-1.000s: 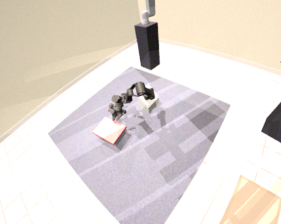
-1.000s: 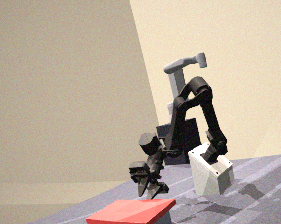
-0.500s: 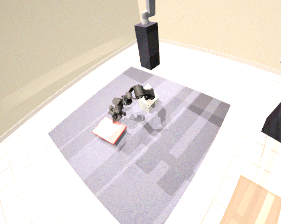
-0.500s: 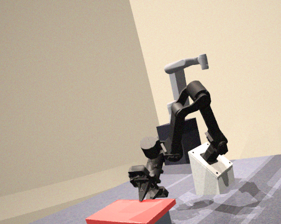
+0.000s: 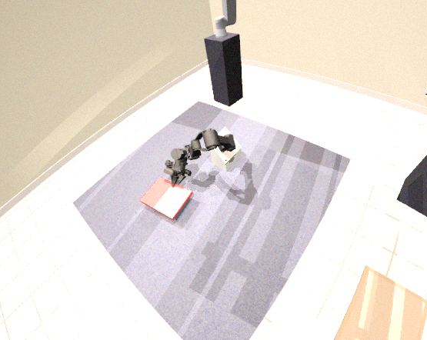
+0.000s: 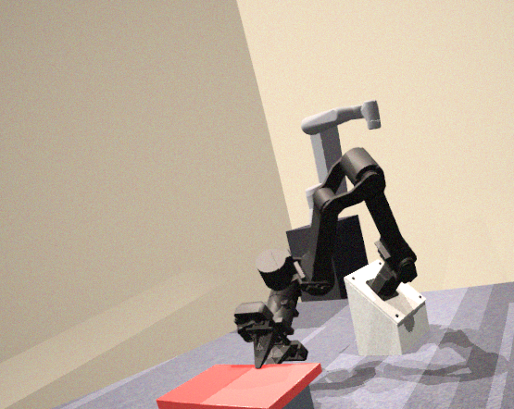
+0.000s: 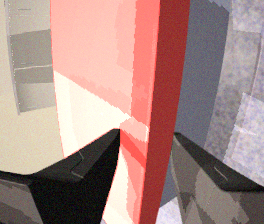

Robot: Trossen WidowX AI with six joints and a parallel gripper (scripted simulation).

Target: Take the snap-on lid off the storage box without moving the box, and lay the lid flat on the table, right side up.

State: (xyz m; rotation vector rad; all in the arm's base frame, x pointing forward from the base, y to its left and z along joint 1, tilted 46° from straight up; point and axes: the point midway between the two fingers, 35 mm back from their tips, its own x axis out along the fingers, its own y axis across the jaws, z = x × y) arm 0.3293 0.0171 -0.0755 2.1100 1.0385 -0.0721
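My gripper tip is now 7 cm short of the red lid, 2 cm to the right of it and 1 cm below it. Also, from my gripper tip: grey storage box: 7 cm ahead, 2 cm to the left, 4 cm below.
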